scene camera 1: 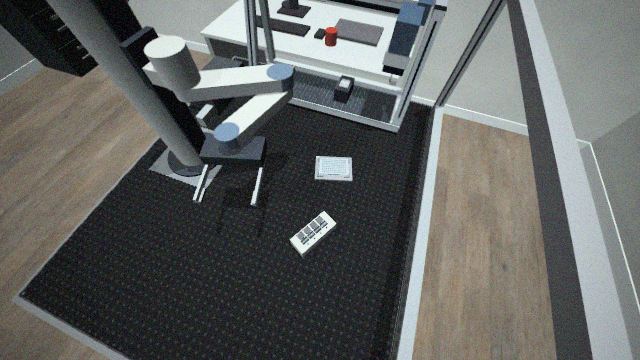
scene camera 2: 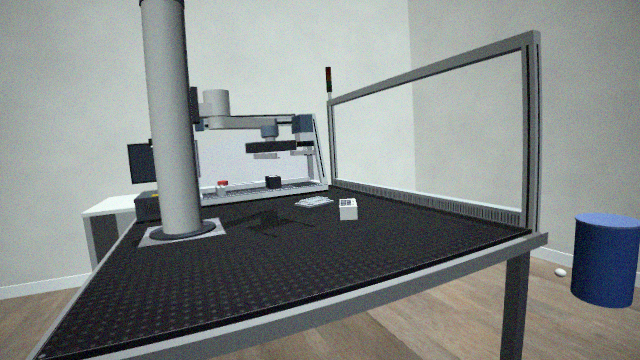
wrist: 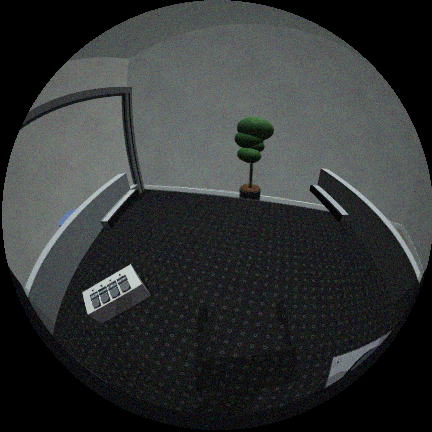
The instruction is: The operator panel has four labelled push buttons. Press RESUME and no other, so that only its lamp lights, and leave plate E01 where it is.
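Where they show: gripper, between the fingertips: (scene camera 1: 224, 203) (scene camera 2: 296, 154) (wrist: 225, 175); arm's base, origin of its link: (scene camera 1: 197, 155) (scene camera 2: 184, 233).
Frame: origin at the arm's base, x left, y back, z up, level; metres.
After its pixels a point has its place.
Observation:
The white operator panel (scene camera 1: 302, 246) @(x -0.236, y -0.627, z 0.066 m) (scene camera 2: 348, 212) @(x -0.245, y -0.605, z 0.043 m) (wrist: 123, 302) @(x -0.172, y -0.606, z 0.041 m) stands on the dark perforated table, set at an angle. Its four grey buttons sit in a row; their labels are too small to read and no lamp looks lit. Plate E01 (scene camera 1: 333, 168) @(x 0.131, y -0.623, z 0.036 m) (scene camera 2: 314, 201) @(x 0.093, y -0.604, z 0.035 m), pale and flat, lies on the table behind the panel in the first scene view; it does not show in the wrist view. My gripper (scene camera 1: 226, 203) @(x -0.249, y -0.406, z 0.284 m) (wrist: 225, 175) @(x -0.249, y -0.406, z 0.284 m) is open and empty, fingers wide apart. It hangs high above the table, between the arm's column and the panel, touching neither.
The arm's column (scene camera 1: 132, 85) @(x -0.064, y -0.040, z 0.440 m) (scene camera 2: 167, 115) @(x -0.075, y 0.007, z 0.452 m) stands on a base plate (scene camera 2: 150, 240) @(x -0.076, y 0.114, z 0.012 m) (wrist: 337, 365) @(x -0.119, y -0.126, z 0.012 m). A metal guard frame (scene camera 2: 531, 140) @(x -0.713, y -1.004, z 0.290 m) (wrist: 131, 140) @(x -0.698, y -1.001, z 0.300 m) runs along one table edge. A small black box (scene camera 1: 343, 90) @(x 0.519, y -0.540, z 0.133 m) (scene camera 2: 273, 181) @(x 0.515, y -0.517, z 0.107 m) sits in the framed station at the far end.

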